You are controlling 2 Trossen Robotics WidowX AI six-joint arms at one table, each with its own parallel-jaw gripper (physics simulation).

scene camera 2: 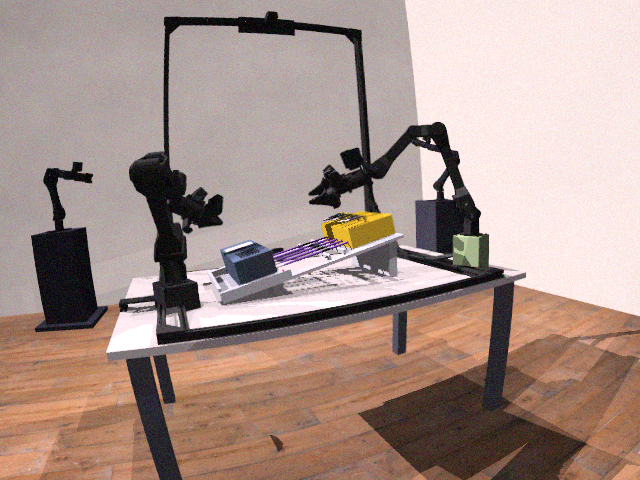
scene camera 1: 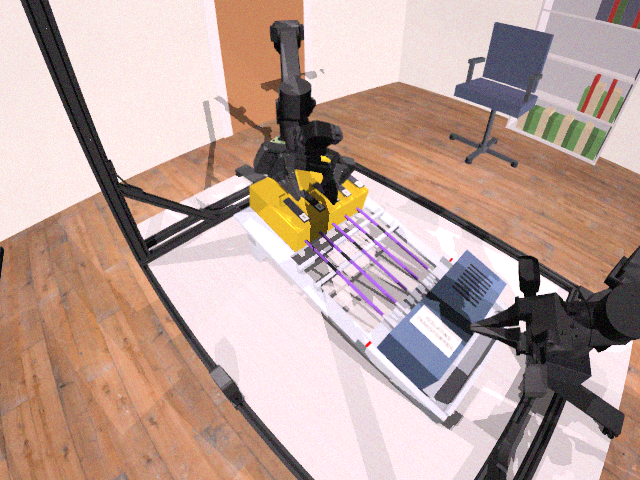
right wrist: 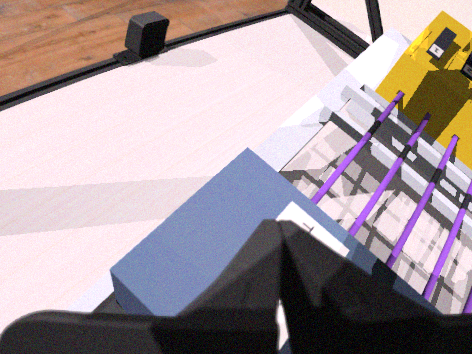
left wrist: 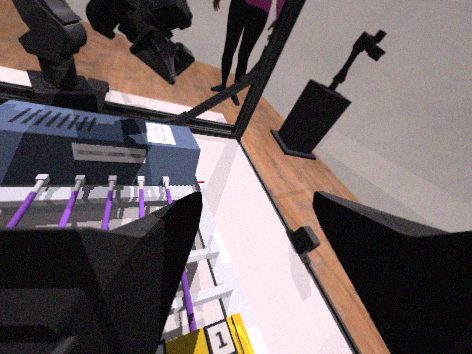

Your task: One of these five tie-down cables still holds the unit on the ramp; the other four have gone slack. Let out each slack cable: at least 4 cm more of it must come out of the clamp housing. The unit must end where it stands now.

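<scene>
The blue unit (scene camera 1: 408, 356) (scene camera 2: 250, 263) (left wrist: 180, 167) (right wrist: 200, 240) sits low on the white ramp (scene camera 2: 330, 260). Five purple cables (scene camera 1: 361, 294) (scene camera 2: 305, 250) (left wrist: 107, 210) (right wrist: 345, 162) run from it up to the yellow clamp housing (scene camera 1: 279, 222) (scene camera 2: 369, 229) (right wrist: 415, 65). Which cable is taut I cannot tell. Black levers (scene camera 1: 296, 209) with number labels lie on the housing top. My left gripper (scene camera 1: 315, 199) (scene camera 2: 310, 198) (left wrist: 257, 198) is open and empty, above the housing's cable side. It hides part of the housing in scene camera 1. My right gripper (scene camera 1: 473, 326) (scene camera 2: 221, 223) (right wrist: 275, 233) is shut and empty, above the unit.
Red marks (scene camera 1: 368, 343) (scene camera 1: 450, 259) sit at the ramp's edges beside the unit. White crossbars lie under the cables near the housing. A black frame with uprights (scene camera 2: 166, 93) (scene camera 2: 361, 103) borders the table. A green block (scene camera 2: 470, 250) stands at the left arm's base.
</scene>
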